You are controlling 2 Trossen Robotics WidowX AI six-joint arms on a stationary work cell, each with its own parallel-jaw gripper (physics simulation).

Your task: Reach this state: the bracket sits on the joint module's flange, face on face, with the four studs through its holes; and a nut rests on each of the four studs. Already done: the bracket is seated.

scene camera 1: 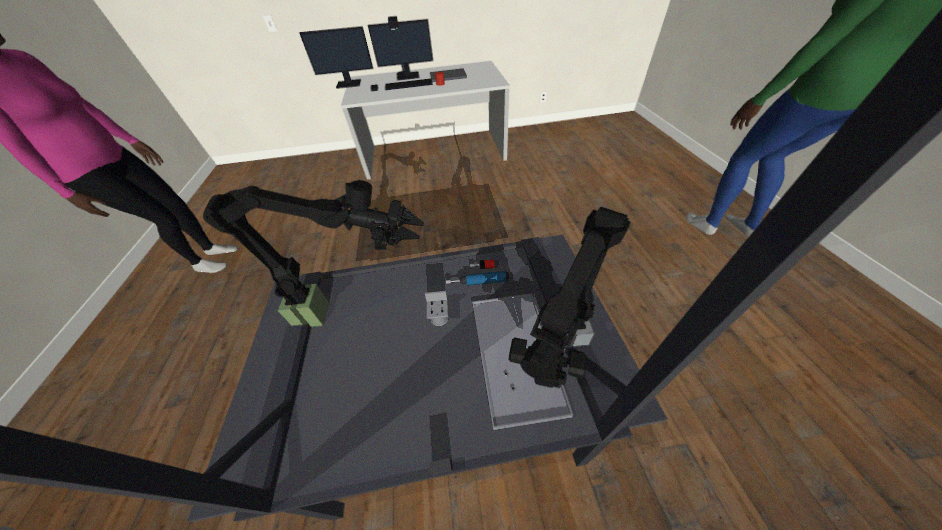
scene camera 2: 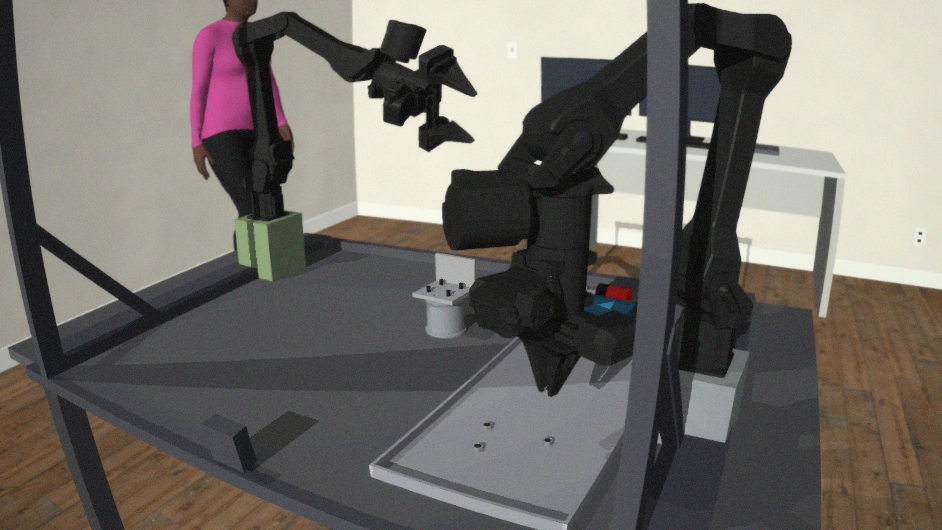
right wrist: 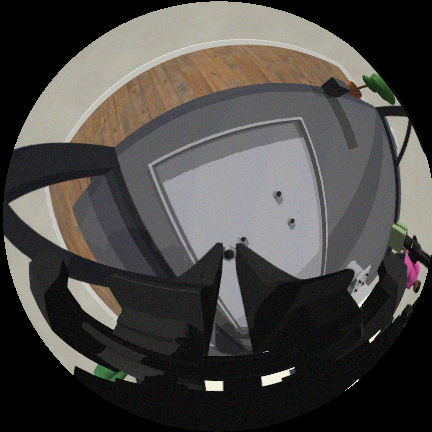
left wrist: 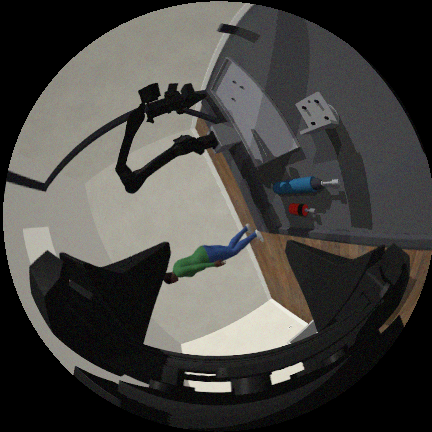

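Seen in the pictures: left gripper, fingertip midpoint: (scene camera 1: 421, 231) (scene camera 2: 474, 118) (left wrist: 229, 248); right gripper, fingertip midpoint: (scene camera 2: 547, 393) (right wrist: 228, 248) (left wrist: 205, 95); left arm's base at its link origin: (scene camera 1: 297, 296) (scene camera 2: 267, 216); right arm's base at its link origin: (scene camera 2: 703, 361) (left wrist: 212, 139).
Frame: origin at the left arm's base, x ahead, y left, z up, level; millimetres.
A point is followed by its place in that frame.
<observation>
The bracket (scene camera 1: 436, 307) {x 463, y -76, z -48 mm} (scene camera 2: 444, 294) {x 475, y -94, z -48 mm} (left wrist: 316, 111) {x 462, y -78, z -47 mm} (right wrist: 362, 282) lies flat on the joint module (scene camera 2: 445, 319) {x 480, y -102, z -84 mm}, with four dark studs through its plate and no nut visible on them. Three loose nuts (scene camera 2: 487, 425) {x 663, y -308, z -105 mm} (right wrist: 278, 194) {x 675, y -351, z -105 mm} lie in the tray (scene camera 2: 474, 495) {x 714, y -429, z -110 mm} (right wrist: 225, 140) {x 719, y -437, z -110 mm}. My right gripper (scene camera 2: 551, 390) {x 753, y -348, z -19 mm} (right wrist: 228, 248) {x 753, y -348, z -19 mm} is shut on a nut (right wrist: 229, 254) {x 753, y -346, z -14 mm} and holds it above the tray; in scene camera 1 its fingertips are hidden by the arm. My left gripper (scene camera 1: 418, 227) {x 455, y 36, z 199 mm} (scene camera 2: 472, 117) {x 455, y 36, z 199 mm} (left wrist: 229, 248) {x 455, y 36, z 199 mm} is open and empty, high up, away from the bracket.
A blue tool (scene camera 1: 486, 278) {x 650, y 53, z -79 mm} (left wrist: 299, 185) {x 609, y 64, z -73 mm} and a red tool (scene camera 1: 487, 264) {x 664, y 129, z -86 mm} (left wrist: 299, 209) {x 643, y 136, z -81 mm} lie behind the tray on the table. Dark frame posts (scene camera 2: 652, 263) {x 886, y -508, z 183 mm} rise at the table's edge. A small upright block (scene camera 2: 243, 448) {x 486, y -526, z -80 mm} stands at the front edge.
</observation>
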